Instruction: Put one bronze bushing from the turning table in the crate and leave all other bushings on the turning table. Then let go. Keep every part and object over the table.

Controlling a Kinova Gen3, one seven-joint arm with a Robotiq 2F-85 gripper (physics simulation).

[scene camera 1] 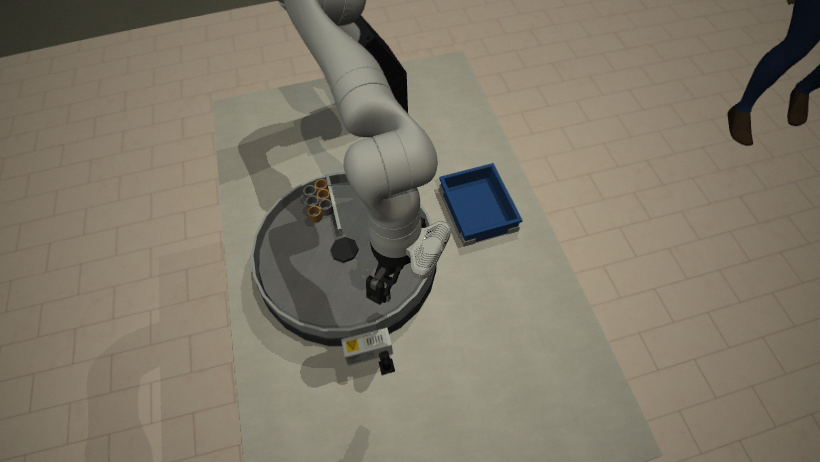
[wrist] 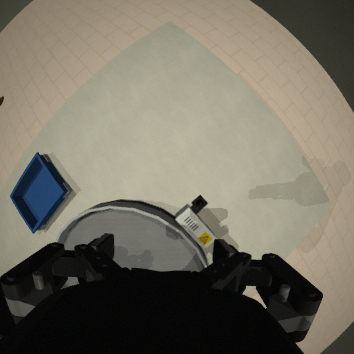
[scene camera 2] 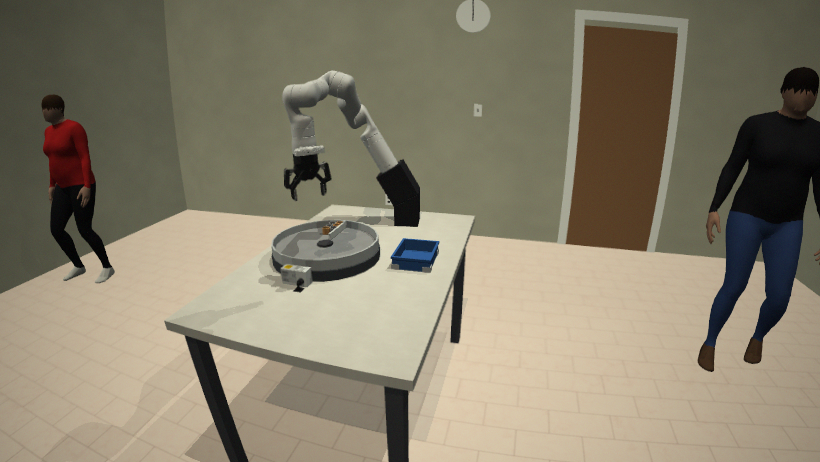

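Seen in the pictures: gripper, fingertip midpoint: [scene camera 1: 398, 276] [wrist: 162, 248] [scene camera 2: 309, 197]; arm's base, origin of the base link: [scene camera 2: 389, 167].
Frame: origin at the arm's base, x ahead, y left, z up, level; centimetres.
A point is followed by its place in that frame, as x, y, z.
Three bronze bushings [scene camera 1: 320, 184] @[24.4, -18.5, -20.5] [scene camera 1: 323, 193] @[27.6, -18.8, -20.2] [scene camera 1: 314, 214] and three grey bushings [scene camera 1: 309, 190] @[25.0, -21.6, -20.5] [scene camera 1: 311, 200] @[28.3, -22.2, -20.3] [scene camera 1: 325, 206] stand bunched on the turning table [scene camera 1: 350, 312] @[59.7, -24.0, -21.4] [scene camera 2: 344, 265] @[61.6, -7.4, -21.9] [wrist: 145, 230] @[59.9, -14.8, -21.4], left of its light bar [scene camera 1: 335, 209] @[34.7, -17.9, -18.5] in scene camera 1. One bronze bushing is at the near end of the bunch. No bushing shows in the wrist view. The blue crate [scene camera 1: 479, 200] @[42.5, 17.6, -26.2] [scene camera 2: 414, 250] @[36.4, 14.8, -26.0] [wrist: 44, 194] @[44.9, 14.9, -26.2] stands beside the turning table, with no bushing visible in it. My gripper [scene camera 1: 379, 291] [scene camera 2: 309, 195] @[68.7, -15.4, 4.5] [wrist: 162, 248] @[68.7, -15.4, 4.5] is open and empty, high above the turning table, away from the bushings.
A dark hub [scene camera 1: 344, 249] @[44.7, -19.6, -20.6] [scene camera 2: 325, 243] @[45.6, -19.1, -20.6] sits at the turning table's centre. A raised rim surrounds the turning table. A white box with a yellow label [scene camera 1: 367, 344] @[68.2, -23.4, -20.9] [scene camera 2: 295, 275] @[69.7, -22.9, -22.8] [wrist: 195, 225] @[68.1, -22.8, -20.9] stands against its outside, with a small black part [scene camera 1: 386, 363] @[72.5, -21.2, -24.1] [wrist: 200, 202] @[72.7, -21.1, -25.0] beside it.
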